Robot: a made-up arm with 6 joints.
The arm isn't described. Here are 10 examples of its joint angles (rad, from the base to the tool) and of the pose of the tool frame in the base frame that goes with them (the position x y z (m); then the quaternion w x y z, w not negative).
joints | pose
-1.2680 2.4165 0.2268 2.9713 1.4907 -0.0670 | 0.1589 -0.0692 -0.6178 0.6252 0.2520 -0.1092 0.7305
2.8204 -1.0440 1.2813 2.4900 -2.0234 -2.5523 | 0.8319 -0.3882 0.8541 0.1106 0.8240 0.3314 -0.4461
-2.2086 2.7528 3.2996 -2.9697 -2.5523 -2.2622 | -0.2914 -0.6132 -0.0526 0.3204 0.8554 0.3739 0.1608
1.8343 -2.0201 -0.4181 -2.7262 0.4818 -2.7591 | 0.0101 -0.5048 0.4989 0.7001 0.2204 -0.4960 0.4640
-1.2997 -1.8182 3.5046 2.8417 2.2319 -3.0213 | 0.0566 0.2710 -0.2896 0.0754 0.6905 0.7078 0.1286
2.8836 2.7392 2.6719 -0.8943 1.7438 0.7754 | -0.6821 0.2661 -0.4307 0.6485 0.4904 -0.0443 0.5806
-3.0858 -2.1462 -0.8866 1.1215 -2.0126 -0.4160 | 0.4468 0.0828 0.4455 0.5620 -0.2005 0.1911 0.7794
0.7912 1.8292 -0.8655 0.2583 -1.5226 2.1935 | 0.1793 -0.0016 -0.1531 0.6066 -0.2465 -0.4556 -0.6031
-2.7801 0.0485 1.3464 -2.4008 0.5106 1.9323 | -0.2003 -0.1807 1.2944 0.1199 -0.3936 -0.3822 -0.8274
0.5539 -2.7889 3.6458 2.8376 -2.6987 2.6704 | 0.1814 0.2614 -0.1882 0.1003 0.3430 -0.9263 0.1195
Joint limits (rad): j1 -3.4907..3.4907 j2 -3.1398..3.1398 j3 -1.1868..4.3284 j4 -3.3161..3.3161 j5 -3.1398..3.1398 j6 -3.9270..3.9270
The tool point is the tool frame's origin. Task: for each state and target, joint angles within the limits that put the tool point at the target. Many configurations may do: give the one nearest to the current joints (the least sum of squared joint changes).
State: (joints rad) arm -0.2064 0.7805 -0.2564 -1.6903 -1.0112 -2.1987
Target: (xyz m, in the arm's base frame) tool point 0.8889 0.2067 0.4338
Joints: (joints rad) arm 0.1965 0.8307 0.6735 -1.7918 -1.0112 -2.1987
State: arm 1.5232 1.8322 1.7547 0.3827 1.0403 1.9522
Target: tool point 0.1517 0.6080 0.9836
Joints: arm 1.5095 1.1617 2.4441 0.5389 1.0403 1.9522
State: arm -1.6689 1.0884 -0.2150 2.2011 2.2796 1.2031
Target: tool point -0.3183 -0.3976 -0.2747
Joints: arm -2.3646 1.5831 -0.3727 2.0417 2.2796 1.2031
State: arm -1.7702 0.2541 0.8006 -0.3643 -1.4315 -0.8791
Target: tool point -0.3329 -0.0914 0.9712
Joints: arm -2.5116 -0.2758 0.1500 -0.4045 -1.4315 -0.8791
